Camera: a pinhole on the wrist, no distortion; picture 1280 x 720 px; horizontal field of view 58.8 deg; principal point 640.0 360.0 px. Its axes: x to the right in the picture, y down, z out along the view. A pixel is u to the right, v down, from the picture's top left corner.
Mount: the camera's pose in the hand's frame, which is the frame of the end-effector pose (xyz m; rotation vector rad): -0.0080 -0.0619 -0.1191 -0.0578 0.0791 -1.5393
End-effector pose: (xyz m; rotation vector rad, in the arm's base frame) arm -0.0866 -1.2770 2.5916 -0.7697 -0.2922 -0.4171
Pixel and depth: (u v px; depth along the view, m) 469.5 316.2 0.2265
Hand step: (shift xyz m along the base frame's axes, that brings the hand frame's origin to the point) -0.0236 0.0573 0.0935
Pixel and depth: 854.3 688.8 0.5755
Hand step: 0.0607 0.1512 0.4896
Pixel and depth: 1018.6 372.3 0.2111
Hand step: -0.0589 -0.0256 0.1495
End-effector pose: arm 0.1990 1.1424 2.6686 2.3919 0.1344 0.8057
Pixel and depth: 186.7 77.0 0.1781
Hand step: 0.0047 -0.0477 -0.0568
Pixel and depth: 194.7 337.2 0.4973
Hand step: 0.2244 -0.2928 -0.1573
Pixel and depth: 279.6 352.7 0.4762
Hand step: 0.2206 -0.2444 -0.1649
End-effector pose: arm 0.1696 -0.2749 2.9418 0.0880 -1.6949 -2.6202
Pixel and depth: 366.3 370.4 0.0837
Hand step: 0.0032 -0.0148 -0.0535
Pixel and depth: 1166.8 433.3 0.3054
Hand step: -0.0501 0.2479 -0.1158
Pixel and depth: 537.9 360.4 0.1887
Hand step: -0.0114 0.0819 -0.0151
